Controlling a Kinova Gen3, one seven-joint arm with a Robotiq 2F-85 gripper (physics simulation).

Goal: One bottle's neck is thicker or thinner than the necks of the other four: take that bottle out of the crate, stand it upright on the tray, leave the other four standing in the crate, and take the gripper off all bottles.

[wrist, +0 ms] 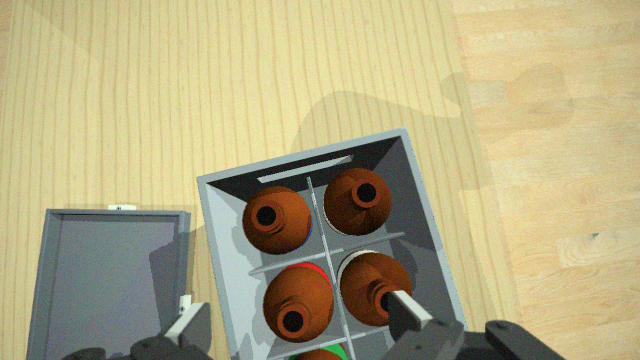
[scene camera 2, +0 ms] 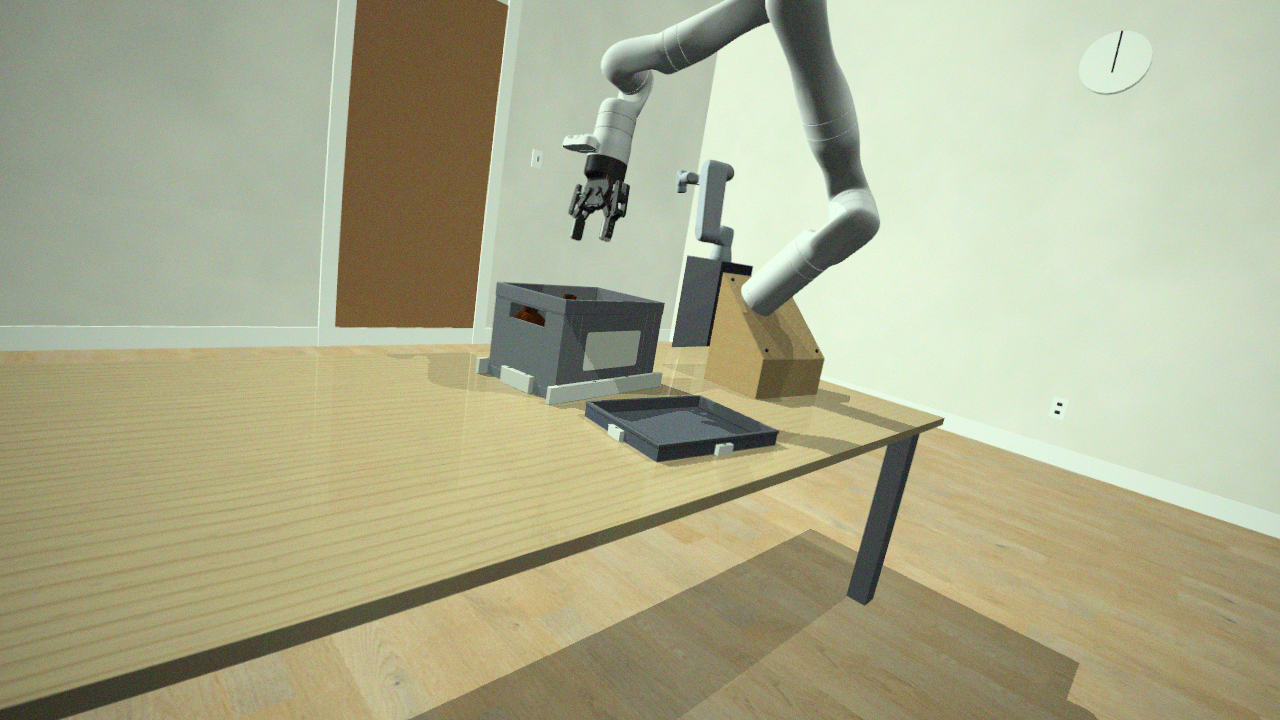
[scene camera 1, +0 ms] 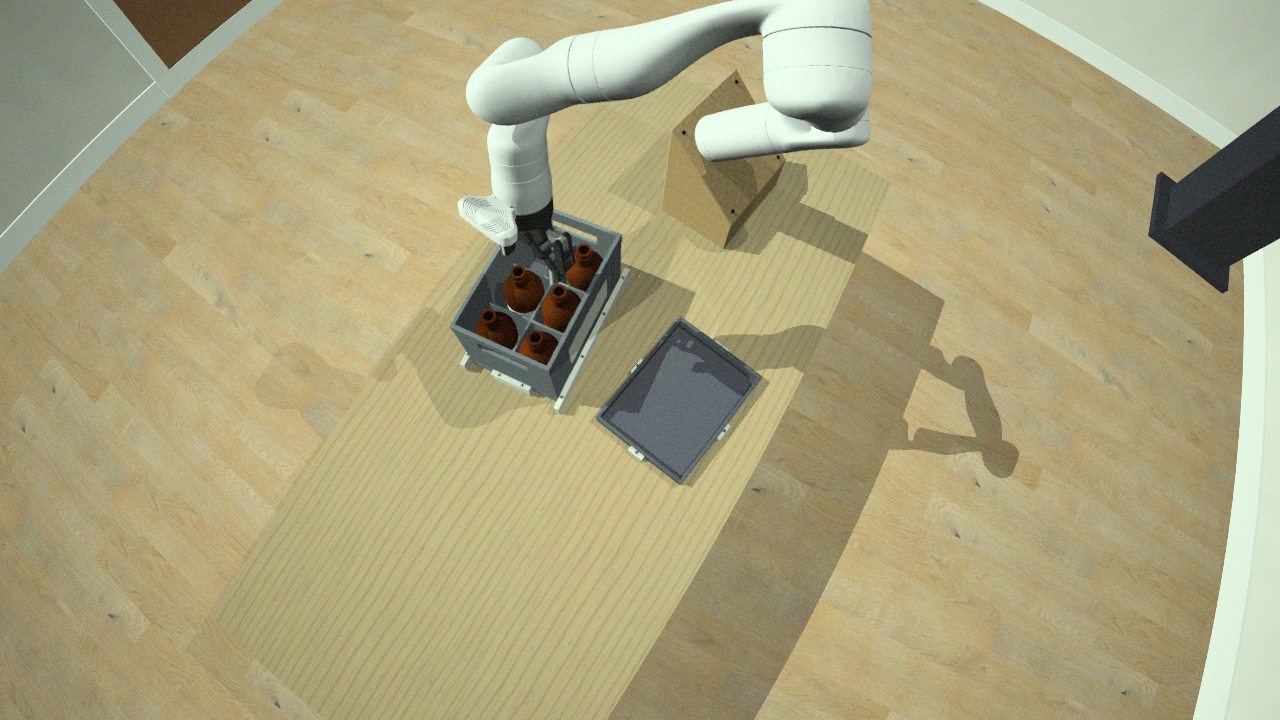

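Seen in the pictures: gripper, between the fingertips: (wrist: 301, 316) (scene camera 2: 589, 240) (scene camera 1: 532, 266); arm's base, origin of its link: (scene camera 2: 756, 299) (scene camera 1: 713, 138).
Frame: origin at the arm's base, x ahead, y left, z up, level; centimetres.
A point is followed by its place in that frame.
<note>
Five brown bottles stand upright in the grey divided crate (scene camera 1: 572, 347) {x 46.5, y 2.2, z -9.6 cm} (scene camera 2: 528, 360) {x 55.2, y -3.7, z -14.6 cm} (wrist: 222, 235) {x 48.8, y 2.0, z -4.3 cm}. In the wrist view they are a blue-banded bottle (wrist: 287, 227) {x 49.3, y -3.5, z -7.4 cm}, a white-banded bottle (wrist: 350, 217) {x 50.0, y -9.7, z -7.6 cm}, a red-banded bottle (wrist: 307, 290) {x 43.3, y -5.2, z -7.6 cm}, another white-banded bottle (wrist: 362, 280) {x 44.0, y -10.4, z -7.6 cm} and, cut off below, a green-banded bottle (wrist: 317, 354) {x 36.4, y -5.8, z -10.9 cm}. I cannot tell which neck differs. The grey tray (scene camera 1: 680, 411) {x 42.3, y 22.7, z -19.5 cm} (scene camera 2: 682, 424) {x 38.9, y 20.2, z -19.5 cm} (wrist: 110, 280) {x 43.7, y 21.9, z -19.5 cm} beside the crate is empty. My gripper (scene camera 1: 562, 268) (scene camera 2: 591, 238) {x 44.5, y -5.5, z 7.5 cm} (wrist: 301, 316) {x 44.5, y -5.5, z 7.5 cm} is open and empty, above the crate; its right finger overlaps one white-banded bottle's mouth in the wrist view.
White strips (scene camera 1: 595, 335) {x 40.1, y 2.0, z -17.0 cm} (scene camera 2: 604, 386) {x 42.3, y 2.5, z -18.1 cm} edge the crate's base, and small white clips (scene camera 1: 636, 453) {x 53.5, y 20.8, z -18.5 cm} (scene camera 2: 723, 449) {x 41.6, y 31.7, z -19.1 cm} sit at the tray's sides. The wooden arm mount (scene camera 1: 707, 179) {x 6.6, y 3.4, z -3.6 cm} (scene camera 2: 760, 349) {x 7.3, y 9.2, z -9.5 cm} stands behind on the table (scene camera 1: 429, 519) {x 85.4, y -2.2, z -20.0 cm} (scene camera 2: 313, 465) {x 93.0, y 18.3, z -20.0 cm}.
</note>
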